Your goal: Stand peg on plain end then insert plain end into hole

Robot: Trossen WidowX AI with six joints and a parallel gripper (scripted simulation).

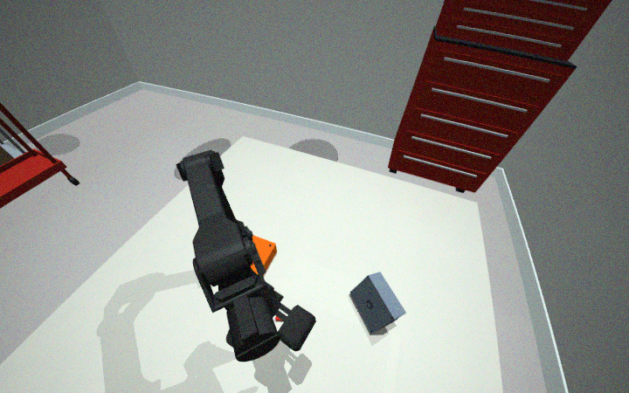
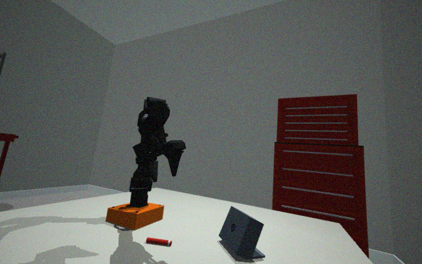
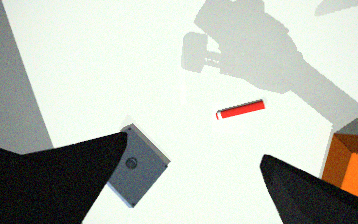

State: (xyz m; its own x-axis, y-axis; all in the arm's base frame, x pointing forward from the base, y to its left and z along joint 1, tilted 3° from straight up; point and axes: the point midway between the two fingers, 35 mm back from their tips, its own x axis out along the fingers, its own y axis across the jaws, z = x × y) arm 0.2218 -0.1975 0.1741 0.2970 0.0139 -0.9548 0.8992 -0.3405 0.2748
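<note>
My gripper tip is 40 mm to the right of the red peg and 200 mm above it. From my gripper tip the other things lie so: grey sloped panel (230 mm ahead, 140 mm to the left, 150 mm below).
</note>
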